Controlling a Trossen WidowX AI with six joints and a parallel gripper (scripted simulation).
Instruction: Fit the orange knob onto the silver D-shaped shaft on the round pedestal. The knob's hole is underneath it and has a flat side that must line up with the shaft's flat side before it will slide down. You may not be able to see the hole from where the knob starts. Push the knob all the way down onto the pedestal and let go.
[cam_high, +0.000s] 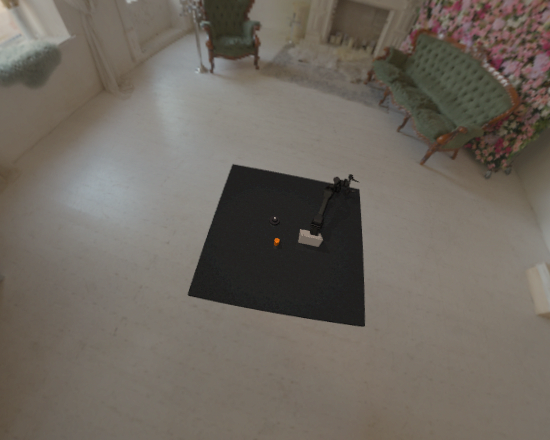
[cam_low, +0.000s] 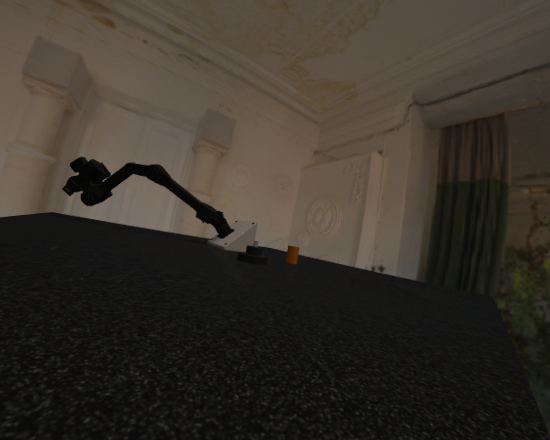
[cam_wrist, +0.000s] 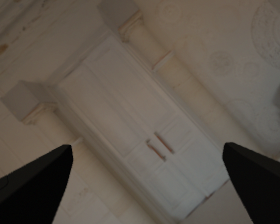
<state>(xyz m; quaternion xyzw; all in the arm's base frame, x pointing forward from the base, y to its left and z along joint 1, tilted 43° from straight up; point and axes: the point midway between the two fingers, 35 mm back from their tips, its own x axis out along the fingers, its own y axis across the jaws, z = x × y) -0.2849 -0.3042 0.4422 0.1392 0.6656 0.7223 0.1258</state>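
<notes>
The orange knob is 59 cm ahead of my gripper tip, 66 cm to the left of it and 15 cm below it. The rest, counted from my gripper tip: dark round pedestal 66 cm ahead, 45 cm to the left, 16 cm below.
</notes>
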